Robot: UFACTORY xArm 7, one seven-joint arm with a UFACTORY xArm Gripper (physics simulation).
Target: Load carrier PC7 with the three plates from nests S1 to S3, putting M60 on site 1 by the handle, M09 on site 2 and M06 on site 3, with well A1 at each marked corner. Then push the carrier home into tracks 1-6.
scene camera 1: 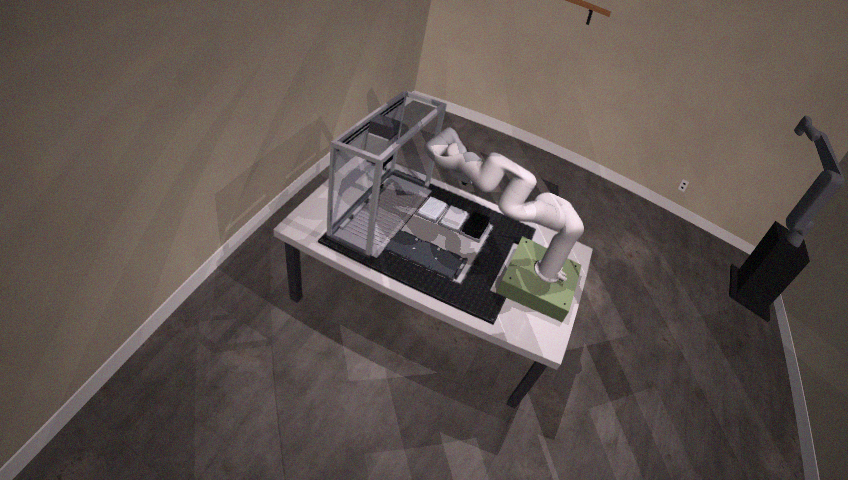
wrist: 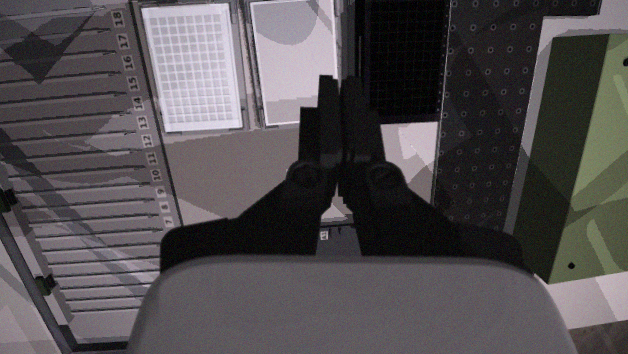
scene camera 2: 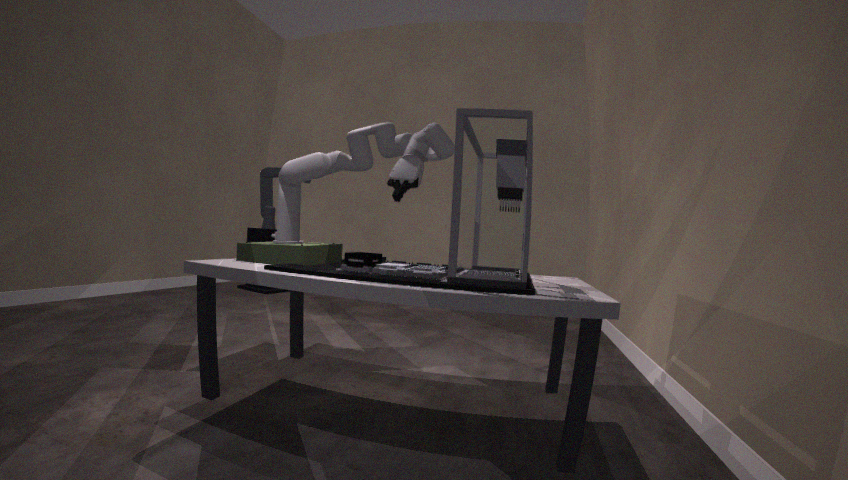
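Seen in the pictures: gripper, fingertip midpoint: (scene camera 1: 465, 182) (wrist: 336, 102) (scene camera 2: 396, 199); arm's base at its link origin: (scene camera 1: 547, 271) (scene camera 2: 288, 243).
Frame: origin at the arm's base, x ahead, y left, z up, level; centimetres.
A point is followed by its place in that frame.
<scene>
My gripper (scene camera 2: 396, 199) @[x 48.9, y -3.6, z 17.1 cm] (wrist: 336, 102) @[x 48.9, y -3.6, z 17.1 cm] is shut and empty, high above the work area, fingers pointing down. Three plates sit in a row of nests: a white plate with a well grid (scene camera 1: 432, 208) @[x 60.7, y -2.0, z -3.9 cm] (wrist: 192, 67) @[x 61.1, y -3.2, z -3.6 cm], a plain white-topped plate (scene camera 1: 455, 218) @[x 49.2, y -3.6, z -3.6 cm] (wrist: 292, 75) @[x 50.7, y -3.5, z -3.6 cm] in the middle, and a taller black plate (scene camera 1: 476, 226) @[x 38.3, y -3.0, z -1.0 cm] (scene camera 2: 364, 258) @[x 43.6, y -12.0, z -2.1 cm] (wrist: 407, 60) @[x 39.3, y -6.4, z -1.5 cm]. In the wrist view the fingertips overlap the gap between the middle and black plates. The dark grey carrier (scene camera 1: 425, 254) @[x 46.8, y 23.3, z -5.2 cm] lies in front of the nests without plates; the gripper hides most of it in the wrist view. Plate names are not legible.
The slotted track deck (wrist: 100, 175) @[x 73.8, y 11.0, z -6.2 cm] lies left of the nests, inside a tall framed enclosure (scene camera 1: 376, 208) @[x 62.6, y 39.4, z 19.6 cm] (scene camera 2: 457, 208) @[x 74.0, y -16.9, z 13.6 cm]. A multi-tip head (scene camera 2: 510, 169) hangs within it. The arm's green base (scene camera 1: 535, 297) @[x -1.8, y 16.4, z -0.5 cm] (scene camera 2: 288, 252) @[x 12.4, y -13.1, z -2.7 cm] stands at the other end, beyond the black perforated mat (wrist: 485, 115) @[x 25.9, y -1.5, z -6.2 cm].
</scene>
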